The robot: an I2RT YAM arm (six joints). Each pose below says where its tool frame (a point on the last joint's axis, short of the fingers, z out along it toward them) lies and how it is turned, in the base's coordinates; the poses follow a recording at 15 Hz.
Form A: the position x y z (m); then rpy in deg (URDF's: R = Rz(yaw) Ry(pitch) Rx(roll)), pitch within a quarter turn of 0, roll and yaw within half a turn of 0.
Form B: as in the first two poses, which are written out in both.
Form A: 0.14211 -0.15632 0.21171 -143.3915 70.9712 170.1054
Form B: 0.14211 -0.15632 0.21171 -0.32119 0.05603 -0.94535 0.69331 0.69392 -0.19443
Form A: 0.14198 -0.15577 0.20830 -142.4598 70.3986 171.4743
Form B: 0.14198 -0.15577 0.20830 -0.33177 0.04974 -0.94205 0.68522 0.69907 -0.20441
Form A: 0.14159 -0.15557 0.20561 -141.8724 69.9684 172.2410
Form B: 0.14159 -0.15557 0.20561 -0.33940 0.04624 -0.93950 0.68095 0.70112 -0.21149
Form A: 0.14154 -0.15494 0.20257 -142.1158 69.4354 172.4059
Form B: 0.14154 -0.15494 0.20257 -0.34818 0.04642 -0.93628 0.67420 0.70635 -0.21570
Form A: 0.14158 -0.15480 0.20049 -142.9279 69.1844 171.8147
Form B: 0.14158 -0.15480 0.20049 -0.35174 0.05059 -0.93473 0.67133 0.70952 -0.21422
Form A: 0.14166 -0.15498 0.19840 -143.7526 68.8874 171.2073
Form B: 0.14166 -0.15498 0.19840 -0.35597 0.05506 -0.93287 0.66838 0.71268 -0.21298
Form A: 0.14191 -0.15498 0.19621 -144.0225 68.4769 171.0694
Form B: 0.14191 -0.15498 0.19621 -0.36243 0.05695 -0.93027 0.66550 0.71460 -0.21553
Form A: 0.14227 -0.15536 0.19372 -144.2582 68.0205 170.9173
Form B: 0.14227 -0.15536 0.19372 -0.36958 0.05908 -0.92732 0.66301 0.71597 -0.21863
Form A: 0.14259 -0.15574 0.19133 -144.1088 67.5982 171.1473
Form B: 0.14259 -0.15574 0.19133 -0.37656 0.05865 -0.92453 0.66022 0.71707 -0.22342
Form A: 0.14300 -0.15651 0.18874 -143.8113 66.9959 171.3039
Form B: 0.14300 -0.15651 0.18874 -0.38630 0.05909 -0.92048 0.65927 0.71563 -0.23074
